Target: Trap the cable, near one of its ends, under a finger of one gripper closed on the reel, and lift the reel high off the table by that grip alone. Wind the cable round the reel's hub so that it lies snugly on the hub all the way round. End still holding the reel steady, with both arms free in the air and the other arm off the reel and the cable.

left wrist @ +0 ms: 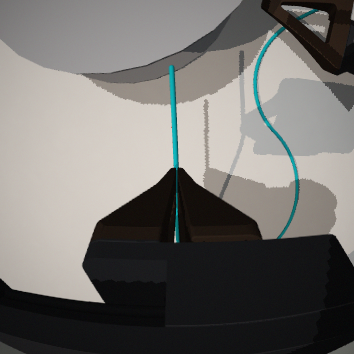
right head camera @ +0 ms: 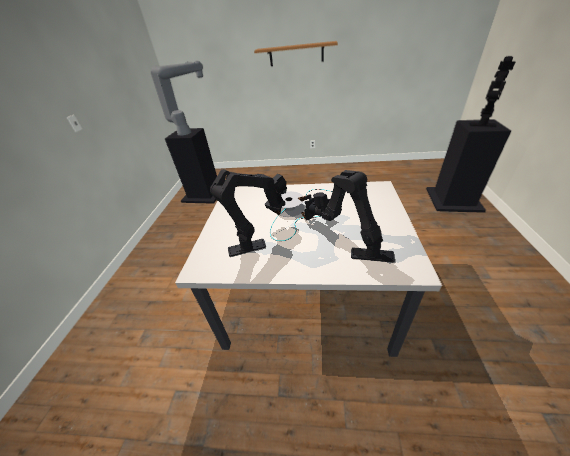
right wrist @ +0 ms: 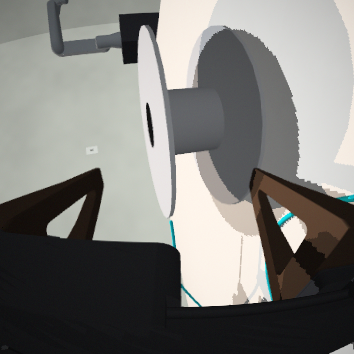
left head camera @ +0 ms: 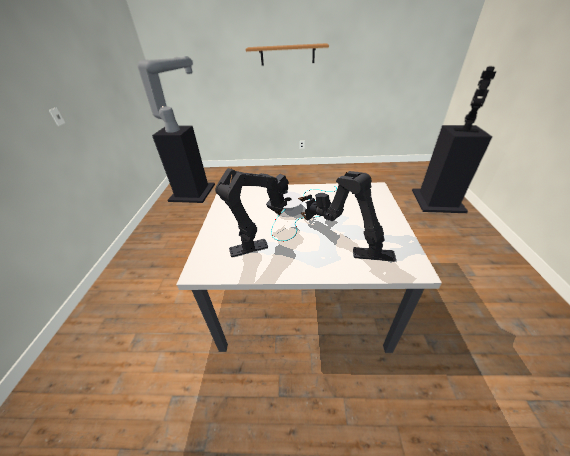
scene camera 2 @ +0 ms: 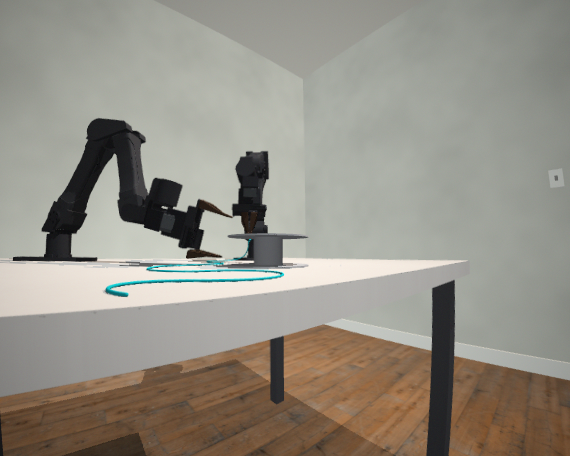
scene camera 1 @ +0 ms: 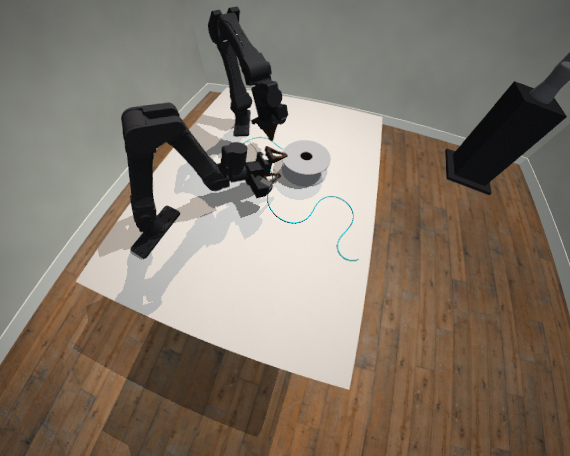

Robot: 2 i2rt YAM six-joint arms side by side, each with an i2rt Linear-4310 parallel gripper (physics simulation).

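Pixels of known places: left gripper, fingertip midpoint: (left wrist: pixel 176 176) (right head camera: pixel 279 214) (left head camera: pixel 280 214) (scene camera 2: pixel 249 239) (scene camera 1: pixel 271 140); right gripper, fingertip midpoint: (right head camera: pixel 300 205) (right wrist: pixel 176 176) (left head camera: pixel 300 205) (scene camera 2: pixel 226 237) (scene camera 1: pixel 283 165); left arm's base, origin of the base link: (right head camera: pixel 247 248) (left head camera: pixel 248 248) (scene camera 1: pixel 242 123); right arm's base, origin of the base link: (right head camera: pixel 372 255) (left head camera: pixel 373 254) (scene camera 2: pixel 58 260) (scene camera 1: pixel 156 231).
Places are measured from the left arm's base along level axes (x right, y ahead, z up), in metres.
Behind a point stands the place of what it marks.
Observation:
The grey reel (left head camera: pixel 295 203) {y 0.205, x 0.344, z 0.069 m} (scene camera 1: pixel 317 161) {y 0.305, x 0.349, z 0.069 m} (scene camera 2: pixel 268 251) {y 0.285, x 0.347, z 0.034 m} (left wrist: pixel 100 30) {y 0.223, x 0.265, z 0.069 m} (right wrist: pixel 196 120) {y 0.242, x 0.342, z 0.031 m} stands on the table on one flange, its hub upright and bare where it shows. The thin cyan cable (scene camera 1: pixel 295 222) {y 0.207, x 0.569, z 0.003 m} (scene camera 2: pixel 215 271) {y 0.286, x 0.507, z 0.001 m} (left wrist: pixel 297 185) {y 0.019, x 0.276, z 0.003 m} lies in curves on the table. My left gripper (scene camera 1: pixel 271 139) {y 0.137, x 0.224, z 0.068 m} (scene camera 2: pixel 249 231) {y 0.137, x 0.224, z 0.068 m} (left wrist: pixel 176 176) {y 0.137, x 0.224, z 0.068 m} is shut on the cable close beside the reel, with a straight end piece sticking out past the fingertips towards the flange. My right gripper (scene camera 1: pixel 282 166) {y 0.177, x 0.363, z 0.067 m} (scene camera 2: pixel 226 236) {y 0.177, x 0.363, z 0.067 m} (right wrist: pixel 176 176) {y 0.177, x 0.363, z 0.067 m} is open beside the reel, one finger above the upper flange's height, the other low near the table.
The white table (left head camera: pixel 225 272) {y -0.125, x -0.143, z 0.000 m} (scene camera 1: pixel 300 320) {y 0.196, x 0.884, z 0.000 m} carries both arms. The cable's far end curls near the table edge in scene camera 1. A pedestal with a grey arm (left head camera: pixel 180 162) and a pedestal with a black arm (left head camera: pixel 452 165) stand on the floor beyond the table.

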